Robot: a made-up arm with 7 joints.
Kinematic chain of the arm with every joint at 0, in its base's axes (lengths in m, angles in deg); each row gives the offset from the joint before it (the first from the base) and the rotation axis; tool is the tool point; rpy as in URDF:
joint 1: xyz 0 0 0.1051 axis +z
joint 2: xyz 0 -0.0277 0.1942 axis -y
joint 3: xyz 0 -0.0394 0.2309 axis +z
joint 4: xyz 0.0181 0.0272 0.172 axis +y
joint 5: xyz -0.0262 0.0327 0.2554 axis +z
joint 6: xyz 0 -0.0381 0.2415 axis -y
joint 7: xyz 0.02 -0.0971 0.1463 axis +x
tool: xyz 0 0 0 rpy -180 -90 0
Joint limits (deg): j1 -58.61..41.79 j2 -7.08..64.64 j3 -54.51..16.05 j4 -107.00..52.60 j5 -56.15..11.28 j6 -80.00..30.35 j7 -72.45..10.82
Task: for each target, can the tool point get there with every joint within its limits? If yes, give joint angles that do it. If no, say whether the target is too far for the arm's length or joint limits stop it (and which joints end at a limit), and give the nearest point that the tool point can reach.
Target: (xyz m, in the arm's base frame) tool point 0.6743 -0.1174 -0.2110
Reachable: no: joint limits stop it (at a limit: joint 1, joint 2, joint 3, joint 4, joint 5, joint 6) | nearest point 0.2423 0.3499 0.0641 | short by 0.693 m
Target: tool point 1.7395 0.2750 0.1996
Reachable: no: too far | nearest point 0.6392 0.1011 0.8806 | short by 1.306 m
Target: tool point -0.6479 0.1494 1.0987
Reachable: yes | joints -26.17 37.35 -43.18 -1.46 -5.68 -22.31 -3.79
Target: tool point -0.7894 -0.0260 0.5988
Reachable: yes | joints -10.15 20.81 8.10 -64.10 -50.61 15.86 -16.62
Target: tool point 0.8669 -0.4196 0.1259
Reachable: no: joint limits stop it (at a limit: joint 2, joint 4, joint 5, joint 6) | nearest point 0.5361 -0.2595 0.8284 | short by 0.793 m
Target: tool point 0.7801 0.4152 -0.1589
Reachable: no: joint limits stop it (at a limit: joint 1, joint 2, joint 3, joint 4, joint 5, joint 6) | nearest point 0.2423 0.3499 0.0641 | short by 0.586 m
